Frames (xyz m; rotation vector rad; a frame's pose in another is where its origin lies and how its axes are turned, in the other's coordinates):
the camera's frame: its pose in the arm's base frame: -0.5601 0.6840 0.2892 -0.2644 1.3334 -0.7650
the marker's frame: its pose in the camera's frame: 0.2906 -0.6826 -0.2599 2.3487 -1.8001 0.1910
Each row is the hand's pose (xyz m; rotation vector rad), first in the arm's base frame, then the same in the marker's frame.
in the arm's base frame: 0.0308 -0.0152 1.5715 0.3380 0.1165 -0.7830
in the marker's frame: 0.4115 0.9615 -1.1879 -1.1790 1.2024 0.0435
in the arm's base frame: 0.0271 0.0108 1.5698 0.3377 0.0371 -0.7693
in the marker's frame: 0.3877 0.9709 -1.1818 -1.1290 1.1553 0.0866
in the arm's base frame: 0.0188 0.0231 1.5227 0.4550 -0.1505 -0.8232
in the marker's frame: 0.3587 0.9337 -1.1673 -0.9681 1.0100 0.0350
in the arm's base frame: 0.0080 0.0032 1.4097 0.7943 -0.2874 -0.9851
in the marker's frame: 0.3327 0.8235 -1.1456 -0.7305 0.8619 -0.2684
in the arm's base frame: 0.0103 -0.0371 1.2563 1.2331 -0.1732 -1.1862
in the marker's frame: 0.3075 0.6673 -1.1340 -0.5540 0.8299 -0.7484
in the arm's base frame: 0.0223 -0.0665 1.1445 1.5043 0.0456 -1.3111
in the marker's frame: 0.2878 0.5528 -1.1357 -0.4928 0.8636 -1.1055
